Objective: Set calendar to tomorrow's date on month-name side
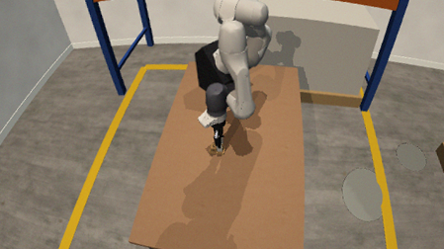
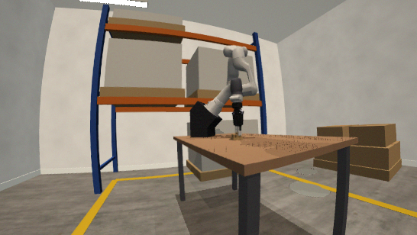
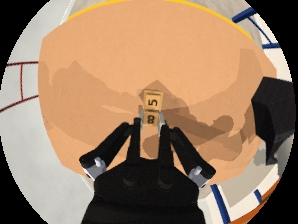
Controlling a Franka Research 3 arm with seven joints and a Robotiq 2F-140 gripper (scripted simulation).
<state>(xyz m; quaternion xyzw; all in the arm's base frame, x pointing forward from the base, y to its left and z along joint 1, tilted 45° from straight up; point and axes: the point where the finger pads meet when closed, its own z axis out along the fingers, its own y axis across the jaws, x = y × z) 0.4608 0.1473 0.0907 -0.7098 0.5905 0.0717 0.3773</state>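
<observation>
Right now my hand is 50 mm above the wooden tray and 20 mm to the left of it.
</observation>
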